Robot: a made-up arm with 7 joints.
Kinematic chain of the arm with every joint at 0, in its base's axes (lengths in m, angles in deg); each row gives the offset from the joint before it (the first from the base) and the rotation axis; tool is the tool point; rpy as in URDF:
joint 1: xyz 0 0 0.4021 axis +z
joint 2: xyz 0 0 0 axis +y
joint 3: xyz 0 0 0.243 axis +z
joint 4: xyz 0.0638 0 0 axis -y
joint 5: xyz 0.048 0 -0.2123 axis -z
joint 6: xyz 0 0 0 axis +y
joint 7: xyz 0.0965 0 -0.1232 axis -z
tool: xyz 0 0 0 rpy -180 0 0
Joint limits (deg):
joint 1: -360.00..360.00
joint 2: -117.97..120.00
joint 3: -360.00..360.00
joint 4: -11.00..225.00
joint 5: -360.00..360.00
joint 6: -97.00..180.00
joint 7: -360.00..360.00
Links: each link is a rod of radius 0.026 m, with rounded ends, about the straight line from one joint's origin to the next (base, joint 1, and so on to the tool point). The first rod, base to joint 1, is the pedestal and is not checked.
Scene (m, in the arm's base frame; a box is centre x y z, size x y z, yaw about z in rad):
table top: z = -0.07
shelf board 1: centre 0.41 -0.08 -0 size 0.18 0.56 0.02 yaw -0.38
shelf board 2: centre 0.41 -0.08 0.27 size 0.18 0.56 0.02 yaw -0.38
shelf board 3: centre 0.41 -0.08 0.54 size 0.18 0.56 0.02 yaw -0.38
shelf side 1: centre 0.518 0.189 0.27 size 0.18 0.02 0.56 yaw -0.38
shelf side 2: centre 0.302 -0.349 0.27 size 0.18 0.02 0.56 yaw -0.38
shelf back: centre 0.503 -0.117 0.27 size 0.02 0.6 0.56 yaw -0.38
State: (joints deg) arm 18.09 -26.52 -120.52 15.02 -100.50 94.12 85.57
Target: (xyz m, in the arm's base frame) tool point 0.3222 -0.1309 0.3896
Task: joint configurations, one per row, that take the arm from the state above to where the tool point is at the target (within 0.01 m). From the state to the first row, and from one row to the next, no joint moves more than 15 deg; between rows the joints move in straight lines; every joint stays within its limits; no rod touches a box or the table.
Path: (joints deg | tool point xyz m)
1: 32.98 -28.25 -111.88 20.72 -103.48 88.50 85.57 | -0.0392 -0.2447 0.2880
2: 47.87 -29.97 -103.25 26.42 -106.47 82.89 85.57 | 0.0900 -0.2687 0.3090
3: 62.76 -31.70 -94.61 32.12 -109.45 77.27 85.57 | 0.2211 -0.2287 0.3432
4: 77.65 -33.42 -85.97 37.83 -112.43 71.66 85.57 | 0.3222 -0.1309 0.3896

